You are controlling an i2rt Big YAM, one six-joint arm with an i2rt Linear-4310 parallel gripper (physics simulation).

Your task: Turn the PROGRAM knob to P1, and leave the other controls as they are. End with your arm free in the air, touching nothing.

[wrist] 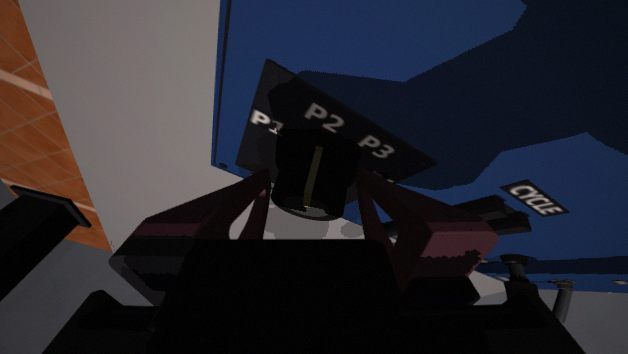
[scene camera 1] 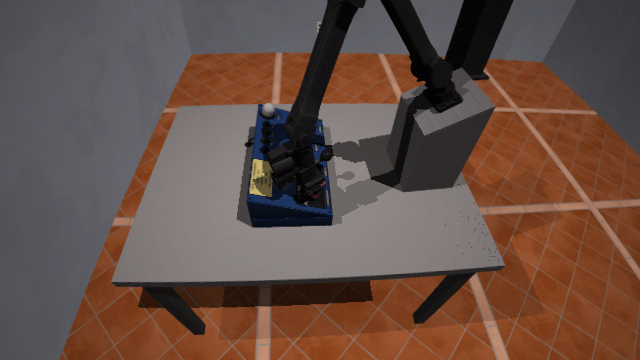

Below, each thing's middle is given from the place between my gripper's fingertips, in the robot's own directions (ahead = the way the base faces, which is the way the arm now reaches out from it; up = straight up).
My gripper is now 60 mm short of the blue console (scene camera 1: 268,207) and 190 mm to the left of it.
